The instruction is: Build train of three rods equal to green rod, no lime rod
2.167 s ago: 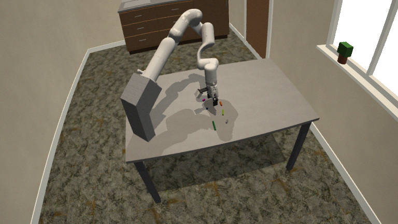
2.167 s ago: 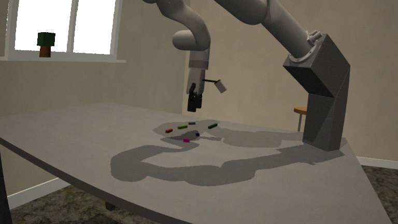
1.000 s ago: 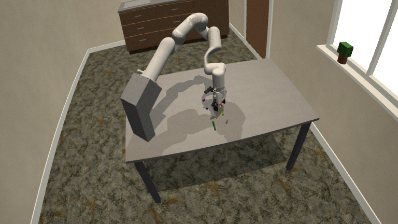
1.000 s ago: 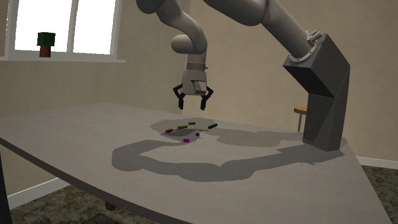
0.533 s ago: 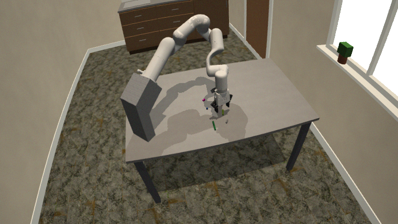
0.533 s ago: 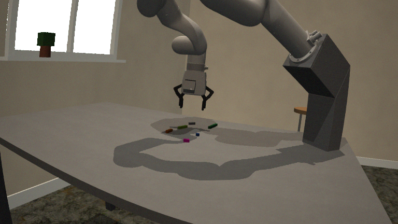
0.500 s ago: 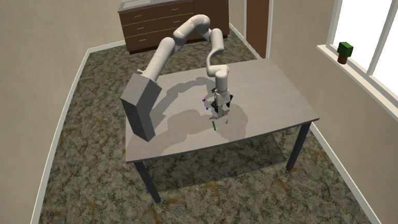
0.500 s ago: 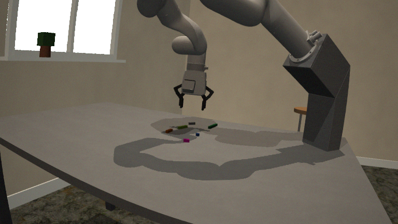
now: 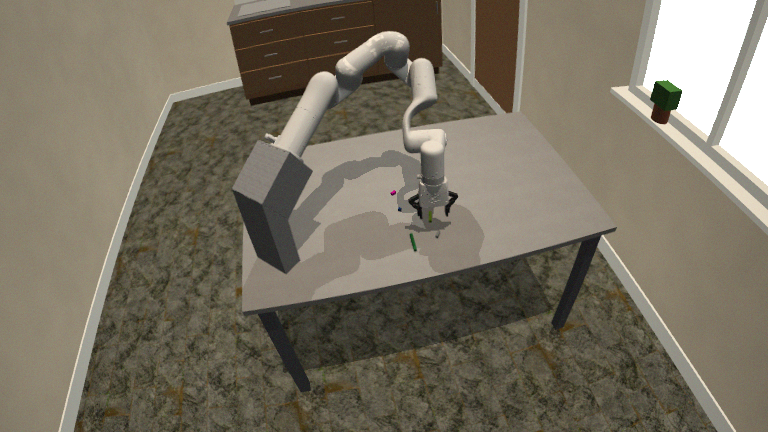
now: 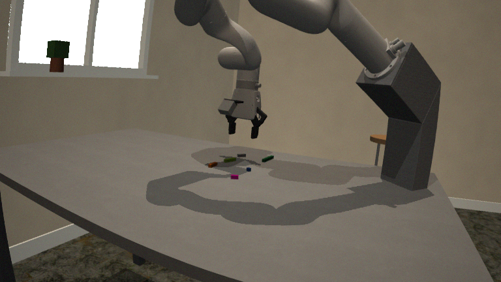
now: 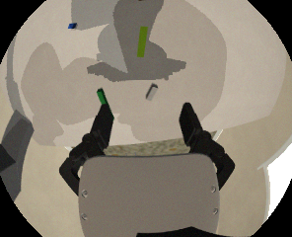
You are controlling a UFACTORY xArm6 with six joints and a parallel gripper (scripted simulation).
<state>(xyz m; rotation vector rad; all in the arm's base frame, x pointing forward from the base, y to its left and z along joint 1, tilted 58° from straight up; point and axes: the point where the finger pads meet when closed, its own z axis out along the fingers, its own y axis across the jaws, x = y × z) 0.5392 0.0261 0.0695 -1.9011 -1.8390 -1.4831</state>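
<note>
The grey rod is 20 mm ahead of my hand, 20 mm to the right of it and 80 mm below it. The rest, counted from my hand: lime rod: 20 mm behind, 70 mm to the left, 80 mm below; then orange rod: 50 mm behind, 160 mm to the left, 80 mm below; then green rod: 60 mm behind, 70 mm to the right, 80 mm below.
</note>
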